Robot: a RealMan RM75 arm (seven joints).
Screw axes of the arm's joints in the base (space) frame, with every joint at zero. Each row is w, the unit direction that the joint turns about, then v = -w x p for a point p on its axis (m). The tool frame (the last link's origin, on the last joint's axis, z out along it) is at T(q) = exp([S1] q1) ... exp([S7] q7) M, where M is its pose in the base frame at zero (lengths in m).
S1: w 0 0 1 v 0 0 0
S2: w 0 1 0 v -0.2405 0 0
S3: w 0 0 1 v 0 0 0
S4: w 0 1 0 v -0.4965 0 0
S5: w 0 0 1 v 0 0 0
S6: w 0 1 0 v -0.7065 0 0
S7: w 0 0 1 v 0 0 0
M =
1 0 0 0
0 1 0 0
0 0 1 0.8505
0 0 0 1
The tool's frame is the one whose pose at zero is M.
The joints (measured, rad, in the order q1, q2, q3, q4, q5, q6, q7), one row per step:
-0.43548 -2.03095 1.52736 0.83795 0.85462 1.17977 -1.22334
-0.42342 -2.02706 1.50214 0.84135 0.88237 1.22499 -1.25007
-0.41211 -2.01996 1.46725 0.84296 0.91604 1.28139 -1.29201
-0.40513 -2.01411 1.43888 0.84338 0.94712 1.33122 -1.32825
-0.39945 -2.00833 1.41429 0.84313 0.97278 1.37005 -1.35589
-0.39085 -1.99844 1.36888 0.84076 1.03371 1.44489 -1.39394
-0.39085 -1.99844 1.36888 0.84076 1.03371 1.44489 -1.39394
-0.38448 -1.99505 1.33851 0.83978 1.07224 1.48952 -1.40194
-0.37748 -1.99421 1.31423 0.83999 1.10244 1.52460 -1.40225
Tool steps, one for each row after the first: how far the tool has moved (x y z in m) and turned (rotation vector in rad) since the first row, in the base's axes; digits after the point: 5 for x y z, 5 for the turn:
-0.00383 -0.00491 0.00469 -0.02063 -0.00775 -0.01198
-0.00882 -0.01010 0.01162 -0.05149 -0.01915 -0.02119
-0.01244 -0.01489 0.01665 -0.08280 -0.02537 -0.03207
-0.01611 -0.01850 0.02117 -0.10596 -0.02743 -0.03842
-0.02347 -0.02633 0.02731 -0.14901 -0.01312 -0.05868
-0.02347 -0.02633 0.02731 -0.14901 -0.01312 -0.05868
-0.02825 -0.03141 0.03066 -0.16431 0.00027 -0.07496
-0.03223 -0.03598 0.03292 -0.17262 0.01120 -0.08897

